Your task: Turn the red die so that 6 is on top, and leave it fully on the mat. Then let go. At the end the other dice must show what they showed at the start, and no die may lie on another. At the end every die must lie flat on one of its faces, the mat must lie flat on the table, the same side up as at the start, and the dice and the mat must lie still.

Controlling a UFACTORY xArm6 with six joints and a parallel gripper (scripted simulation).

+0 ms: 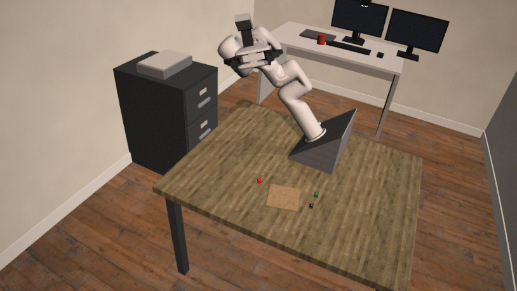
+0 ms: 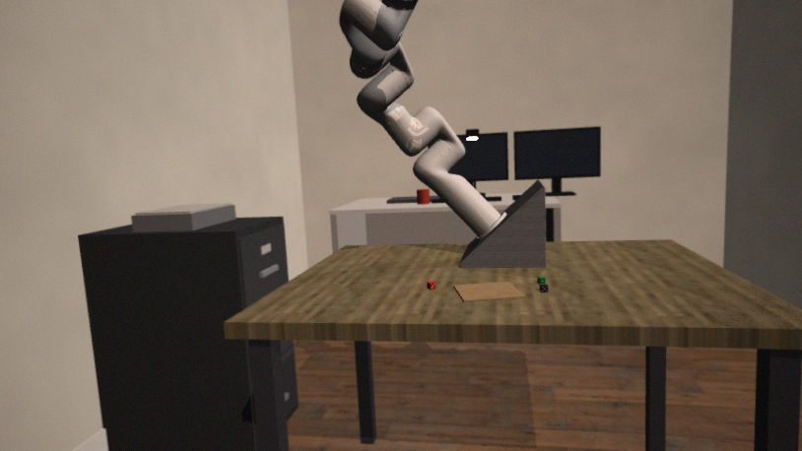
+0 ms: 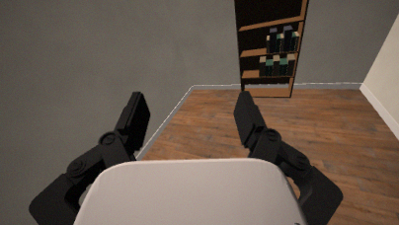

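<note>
My gripper is now 710 mm above the red die, 300 mm past it and 50 mm to the left of it. Also, from my hand: tan mat 710 mm below, 260 mm behind, 90 mm to the left; then black die 710 mm below, 260 mm behind, 220 mm to the left; then green die 710 mm below, 340 mm behind, 220 mm to the left.
</note>
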